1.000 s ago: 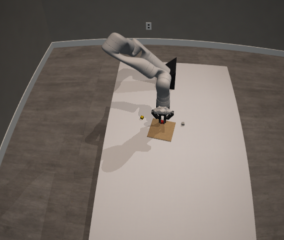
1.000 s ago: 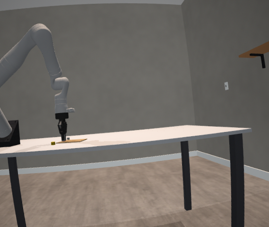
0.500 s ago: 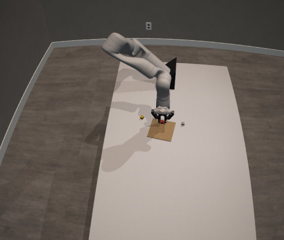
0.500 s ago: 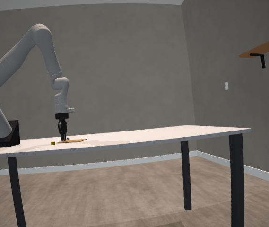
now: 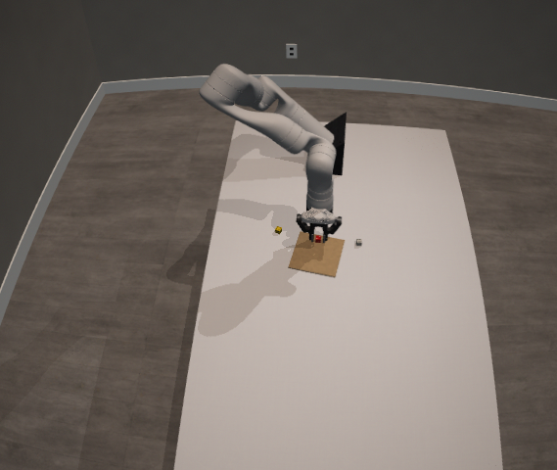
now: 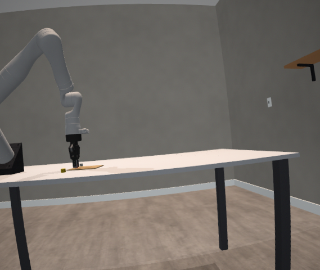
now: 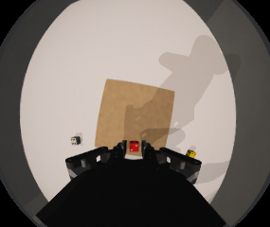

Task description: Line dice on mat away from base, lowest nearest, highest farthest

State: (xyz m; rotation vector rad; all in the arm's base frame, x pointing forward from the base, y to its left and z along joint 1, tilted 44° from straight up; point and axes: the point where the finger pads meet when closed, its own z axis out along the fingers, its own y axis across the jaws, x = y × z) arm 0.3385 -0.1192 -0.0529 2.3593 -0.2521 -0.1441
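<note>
Right now my hand is 10 mm above the red die. Also, from my hand: yellow die (120 mm to the right, 50 mm behind, 20 mm below); square mat (50 mm ahead, 20 mm below, 10 mm to the right); white die (120 mm to the left, 20 mm below, 20 mm ahead).
</note>
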